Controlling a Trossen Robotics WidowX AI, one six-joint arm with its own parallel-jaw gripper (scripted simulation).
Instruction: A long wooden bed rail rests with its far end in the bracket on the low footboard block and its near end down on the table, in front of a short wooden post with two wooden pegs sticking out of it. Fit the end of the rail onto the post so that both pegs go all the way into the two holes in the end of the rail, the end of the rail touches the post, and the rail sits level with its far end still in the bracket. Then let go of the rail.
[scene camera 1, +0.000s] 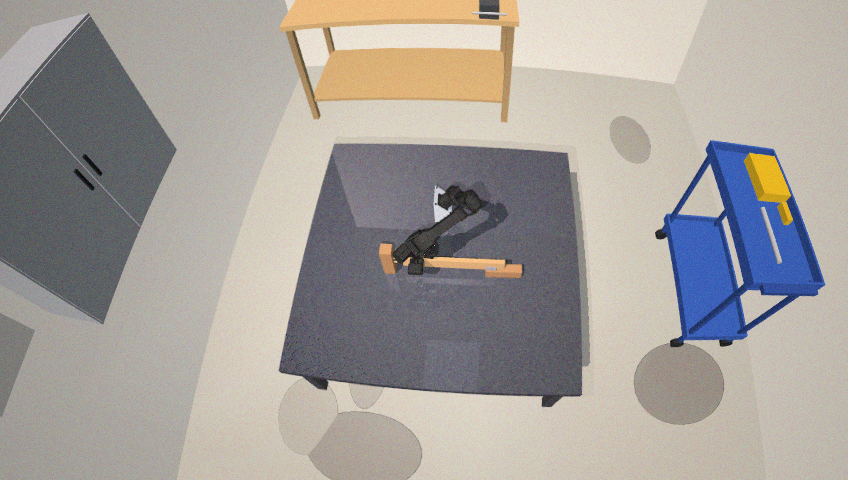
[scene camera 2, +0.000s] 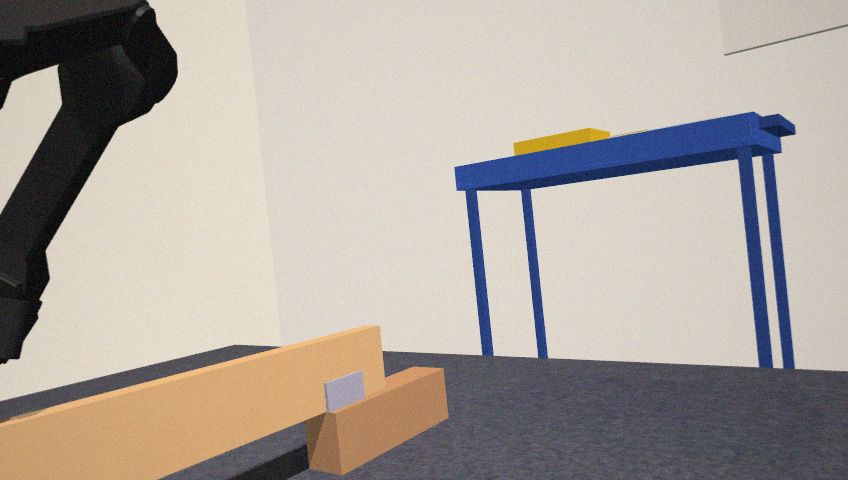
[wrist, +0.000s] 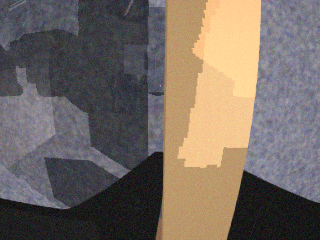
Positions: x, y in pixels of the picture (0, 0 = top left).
Scene:
A wooden bed rail shows in scene camera 1, in scene camera 2 and in the wrist view (210, 72). The same spot on the wooden bed rail: (scene camera 2: 184, 419) is (scene camera 1: 456, 264).

